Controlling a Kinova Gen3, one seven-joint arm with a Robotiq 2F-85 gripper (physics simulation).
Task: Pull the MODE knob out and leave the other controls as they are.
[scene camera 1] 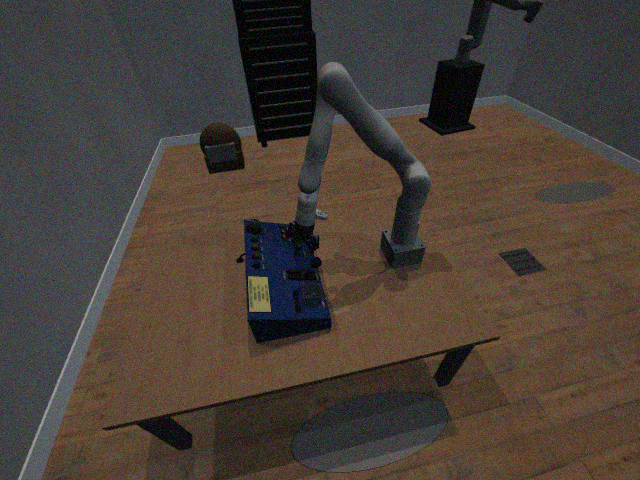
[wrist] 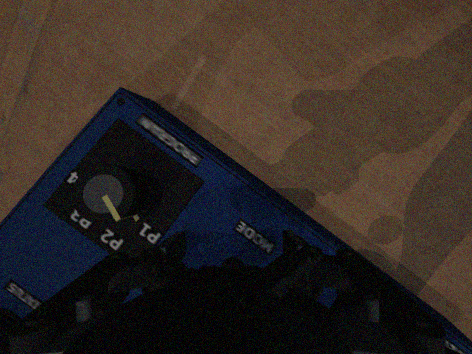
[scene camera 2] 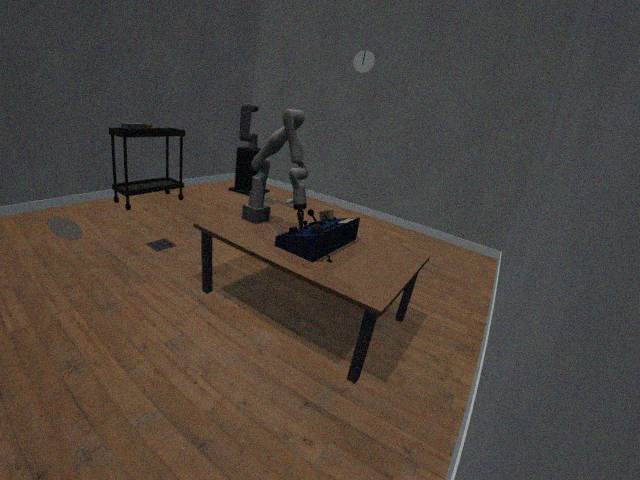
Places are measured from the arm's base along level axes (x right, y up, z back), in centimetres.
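Pixels of known places: gripper, fingertip midpoint: (scene camera 1: 301, 249) (wrist: 233, 241) (scene camera 2: 301, 227); arm's base at its link origin: (scene camera 1: 402, 237) (scene camera 2: 256, 206).
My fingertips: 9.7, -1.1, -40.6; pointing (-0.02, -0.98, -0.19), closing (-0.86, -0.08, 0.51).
Observation:
Ahead of a thing's pixels: the offset from my fingertips to its top centre, as dx, dy, dz. "pt": to the spot under its first point. Level surfaces: height alone.
A blue control panel {pt -8.3, +3.0, -12.9} (scene camera 1: 274, 267) (scene camera 2: 328, 240) (wrist: 224, 197) lies on the wooden table {dy -8.8} (scene camera 1: 413, 305). In the wrist view I read the MODE label {-1.8, -1.2, +0.7} (wrist: 253, 240) and the PROGRAM label {+9.9, -2.1, +4.6} (wrist: 168, 145) above a grey dial {+10.5, +3.8, -0.6} (wrist: 102, 194) with a yellow pointer. My gripper (scene camera 1: 301, 241) (scene camera 2: 300, 223) (wrist: 233, 241) is open and low over the panel's far right part, just below the MODE label, with a finger on each side. The MODE knob itself is lost in the dark of the gripper body.
On the panel are a yellow label {pt -19.9, +5.1, -20.3} (scene camera 1: 259, 293), a row of small buttons {pt +0.9, +6.1, -17.5} (scene camera 1: 256, 248) and a black ball-topped lever {pt -15.2, +7.2, +1.3} (scene camera 1: 315, 262) near my gripper. The arm's base (scene camera 1: 402, 250) stands to the right. A black rack (scene camera 1: 280, 67) and a brown object (scene camera 1: 221, 148) stand behind.

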